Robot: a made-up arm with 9 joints. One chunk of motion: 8 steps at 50 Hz.
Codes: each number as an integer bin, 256 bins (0 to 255) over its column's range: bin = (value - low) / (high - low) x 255, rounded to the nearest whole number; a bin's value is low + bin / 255 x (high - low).
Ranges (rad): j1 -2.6..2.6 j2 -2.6..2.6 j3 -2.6..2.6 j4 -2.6..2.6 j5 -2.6..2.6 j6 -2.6..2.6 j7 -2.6..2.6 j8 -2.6..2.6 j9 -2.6..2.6
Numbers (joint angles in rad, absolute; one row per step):
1: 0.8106 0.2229 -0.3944 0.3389 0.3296 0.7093 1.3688 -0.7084 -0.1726
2: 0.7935 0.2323 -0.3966 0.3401 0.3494 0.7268 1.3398 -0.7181 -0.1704
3: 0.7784 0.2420 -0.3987 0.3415 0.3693 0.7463 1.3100 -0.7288 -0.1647
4: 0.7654 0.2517 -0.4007 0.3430 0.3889 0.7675 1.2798 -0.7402 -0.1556
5: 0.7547 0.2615 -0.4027 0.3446 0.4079 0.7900 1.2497 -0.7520 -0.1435
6: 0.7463 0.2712 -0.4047 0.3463 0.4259 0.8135 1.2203 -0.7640 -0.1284
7: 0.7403 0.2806 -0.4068 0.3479 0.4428 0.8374 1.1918 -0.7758 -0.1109
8: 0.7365 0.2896 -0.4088 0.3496 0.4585 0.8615 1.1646 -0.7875 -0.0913
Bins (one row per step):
1: 167 138 108 144 144 162 195 93 119
2: 166 139 108 144 145 163 193 92 119
3: 166 139 108 144 146 164 192 92 119
4: 165 140 108 144 147 165 190 91 120
5: 165 140 108 144 148 166 189 91 120
6: 164 141 108 144 148 167 187 90 121
7: 164 141 108 145 149 169 186 89 122
8: 164 142 107 145 150 170 185 89 123

